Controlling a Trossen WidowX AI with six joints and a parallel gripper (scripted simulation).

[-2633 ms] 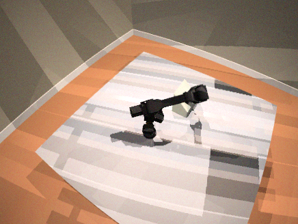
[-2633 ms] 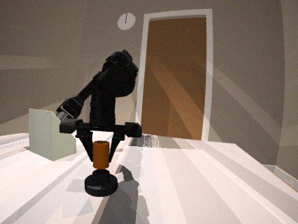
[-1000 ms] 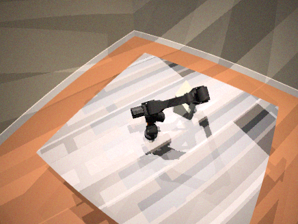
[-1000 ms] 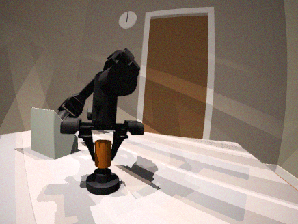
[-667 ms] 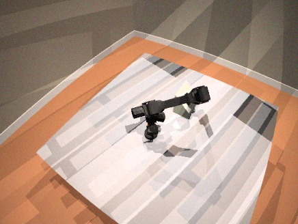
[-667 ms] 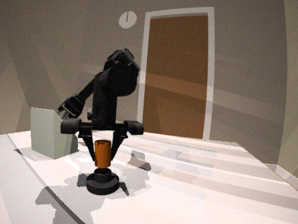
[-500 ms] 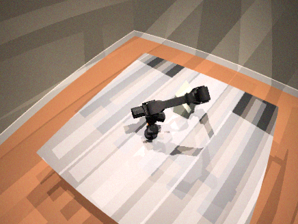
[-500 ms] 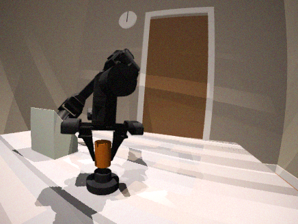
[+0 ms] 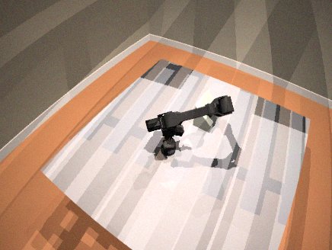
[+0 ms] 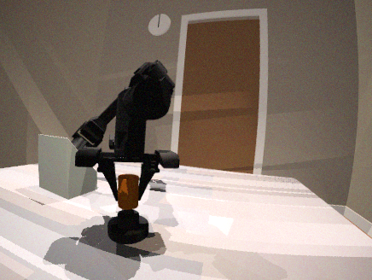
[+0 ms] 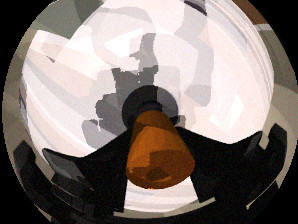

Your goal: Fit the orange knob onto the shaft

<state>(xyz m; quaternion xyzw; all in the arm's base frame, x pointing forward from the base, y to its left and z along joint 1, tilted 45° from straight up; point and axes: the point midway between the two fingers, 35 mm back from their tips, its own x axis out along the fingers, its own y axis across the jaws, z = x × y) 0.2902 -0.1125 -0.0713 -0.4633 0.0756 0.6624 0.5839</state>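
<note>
Right now my gripper tip is 20 mm below the orange knob. The rest, counted from my gripper tip: pedestal (40 mm below).
</note>
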